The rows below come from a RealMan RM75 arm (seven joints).
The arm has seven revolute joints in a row. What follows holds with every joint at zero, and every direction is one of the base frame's. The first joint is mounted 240.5 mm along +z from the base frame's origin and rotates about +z. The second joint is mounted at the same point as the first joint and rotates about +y. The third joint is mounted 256 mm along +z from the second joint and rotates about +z. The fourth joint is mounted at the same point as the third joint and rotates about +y. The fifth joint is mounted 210 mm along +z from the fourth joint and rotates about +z. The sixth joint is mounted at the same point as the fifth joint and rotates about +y. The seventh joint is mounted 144 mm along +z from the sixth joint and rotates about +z. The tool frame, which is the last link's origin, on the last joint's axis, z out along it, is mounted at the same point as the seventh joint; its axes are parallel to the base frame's.
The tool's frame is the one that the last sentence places.
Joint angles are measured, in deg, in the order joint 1, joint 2, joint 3, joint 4, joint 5, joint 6, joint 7. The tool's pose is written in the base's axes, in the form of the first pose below.
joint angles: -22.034 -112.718 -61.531 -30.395 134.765 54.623 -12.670
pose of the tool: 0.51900 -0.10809 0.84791 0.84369 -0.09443 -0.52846 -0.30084 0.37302 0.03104
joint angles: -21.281 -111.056 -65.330 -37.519 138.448 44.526 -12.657
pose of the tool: 0.51919 -0.03823 0.85380 0.84696 -0.11078 -0.51999 -0.29092 0.38747 0.03524
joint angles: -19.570 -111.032 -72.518 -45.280 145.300 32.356 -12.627
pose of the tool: 0.53255 0.03603 0.84563 0.84368 -0.10251 -0.52696 -0.28252 0.39810 0.04151
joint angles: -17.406 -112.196 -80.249 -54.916 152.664 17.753 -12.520
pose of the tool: 0.54948 0.11733 0.82723 0.83550 -0.07988 -0.54365 -0.27133 0.40520 0.05081
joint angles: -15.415 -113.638 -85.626 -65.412 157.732 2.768 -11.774
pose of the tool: 0.56647 0.19975 0.79951 0.82153 -0.06053 -0.56695 -0.25635 0.40644 0.06091
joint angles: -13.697 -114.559 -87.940 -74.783 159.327 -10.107 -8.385
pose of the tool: 0.60186 0.27552 0.74956 0.79011 -0.06898 -0.60907 -0.24075 0.40110 0.06724
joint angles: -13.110 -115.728 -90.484 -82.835 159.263 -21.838 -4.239
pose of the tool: 0.62725 0.33590 0.70266 0.76372 -0.08854 -0.63944 -0.22305 0.39579 0.07465
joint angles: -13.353 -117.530 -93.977 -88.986 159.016 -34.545 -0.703
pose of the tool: 0.62419 0.42514 0.65547 0.75174 -0.09834 -0.65209 -0.21289 0.38811 0.07851
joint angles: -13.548 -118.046 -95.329 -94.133 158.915 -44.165 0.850
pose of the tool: 0.62721 0.48738 0.60751 0.73865 -0.12487 -0.66242 -0.20227 0.37913 0.08130
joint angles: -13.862 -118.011 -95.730 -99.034 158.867 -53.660 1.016
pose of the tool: 0.62397 0.55096 0.55417 0.72881 -0.15444 -0.66707 -0.19177 0.36795 0.08234
